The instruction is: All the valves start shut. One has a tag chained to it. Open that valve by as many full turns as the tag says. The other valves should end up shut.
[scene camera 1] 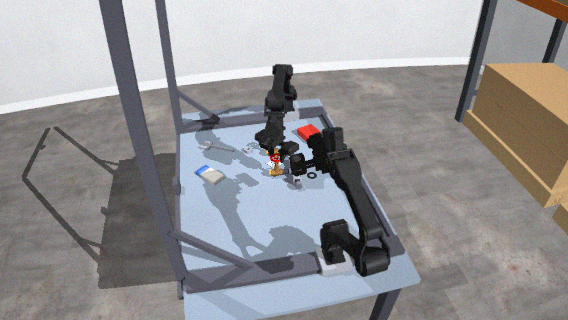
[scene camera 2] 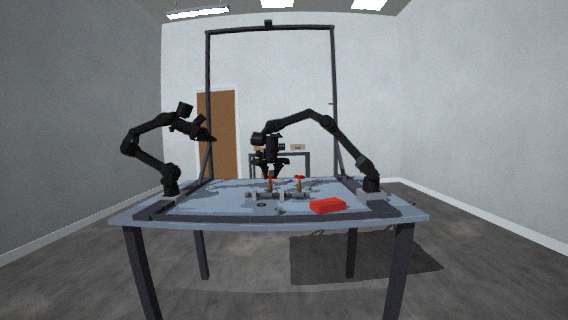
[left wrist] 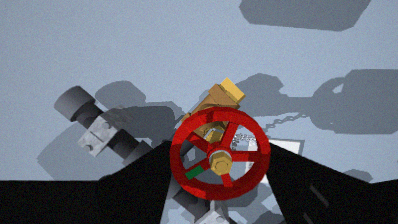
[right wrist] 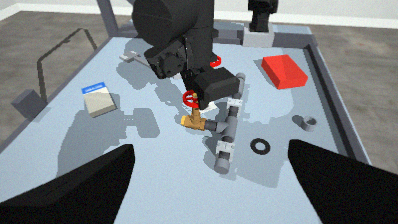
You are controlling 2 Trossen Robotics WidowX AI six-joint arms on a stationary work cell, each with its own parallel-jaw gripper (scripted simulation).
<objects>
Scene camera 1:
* my right gripper: 308, 154
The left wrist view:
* my left gripper: 217, 149
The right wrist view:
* my left gripper: 196, 102
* my right gripper: 211, 149
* red block: 284, 73
</objects>
